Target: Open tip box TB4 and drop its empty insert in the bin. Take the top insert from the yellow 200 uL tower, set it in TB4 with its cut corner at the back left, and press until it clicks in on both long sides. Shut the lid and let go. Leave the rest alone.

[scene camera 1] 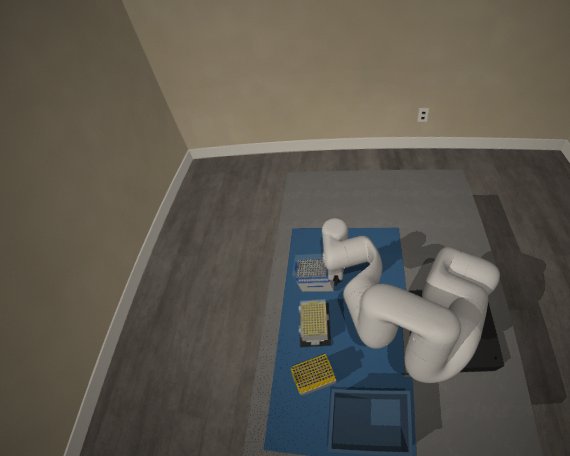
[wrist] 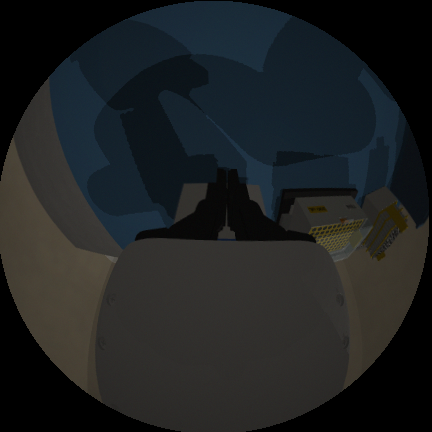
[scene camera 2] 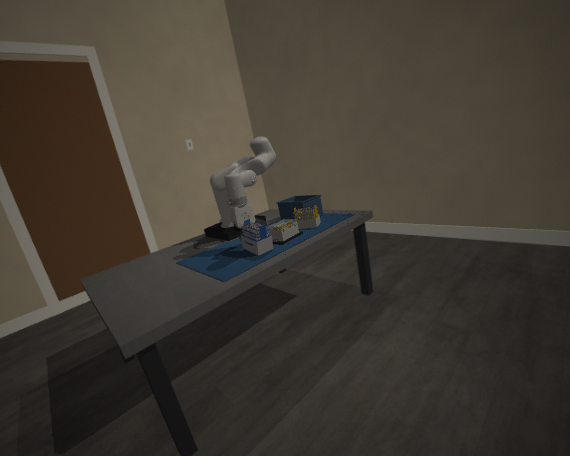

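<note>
A pale tip box with a yellow hole grid (scene camera 1: 314,319) (scene camera 2: 285,231) (wrist: 332,212), apparently TB4, sits in a black holder. Its label is too blurred to read. A clear cover shows over its grid in the wrist view and looks shut. The yellow tower (scene camera 1: 313,374) (scene camera 2: 307,218) (wrist: 386,225) stands turned at an angle beside it, with a yellow grid on top. My gripper (scene camera 1: 337,280) (wrist: 225,182) is shut and empty, low beside the blue-trimmed tower. I cannot tell if it touches that tower. In scene camera 2 the fingertips are hidden.
The blue-trimmed tower (scene camera 1: 315,274) (scene camera 2: 257,240) stands at the other end of the row; its pale base (wrist: 192,196) shows behind the fingers in the wrist view. The blue bin (scene camera 1: 331,425) (scene camera 2: 300,206) stands past the yellow tower. Everything rests on a blue mat (scene camera 1: 345,365) (scene camera 2: 220,267).
</note>
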